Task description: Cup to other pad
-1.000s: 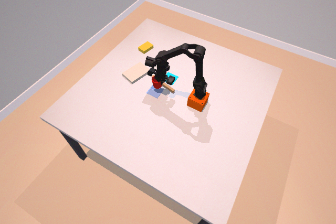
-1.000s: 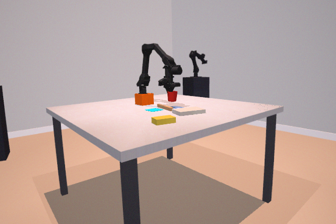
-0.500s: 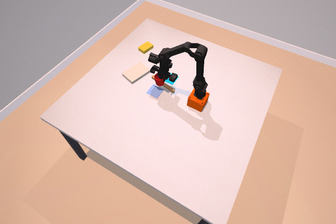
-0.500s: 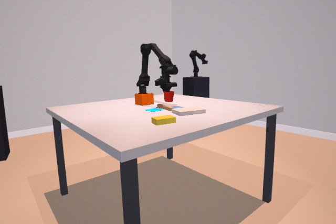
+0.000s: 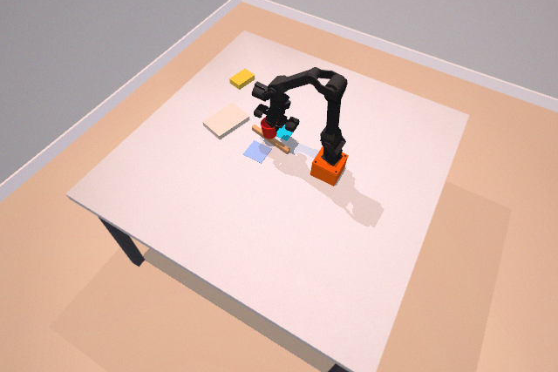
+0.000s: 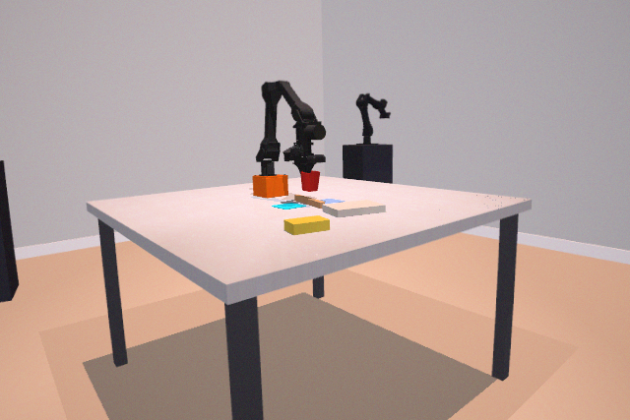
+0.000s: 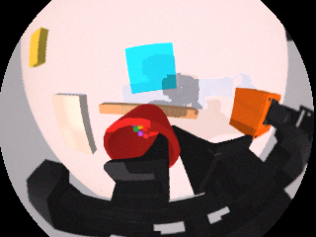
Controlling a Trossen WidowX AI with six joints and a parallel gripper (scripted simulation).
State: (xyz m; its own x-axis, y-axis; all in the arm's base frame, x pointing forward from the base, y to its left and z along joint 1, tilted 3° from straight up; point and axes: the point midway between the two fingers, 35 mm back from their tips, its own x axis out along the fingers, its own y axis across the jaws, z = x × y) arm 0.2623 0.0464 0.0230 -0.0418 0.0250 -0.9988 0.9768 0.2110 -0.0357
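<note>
My gripper tip is now 3 cm short of the wooden bar and 9 cm above it. The rest, counted from my gripper tip: beige slab 25 cm ahead, 5 cm to the left, 7 cm below; red cup 3 cm ahead, 1 cm to the left; pale blue pad 3 cm ahead, 9 cm to the left, 10 cm below.
</note>
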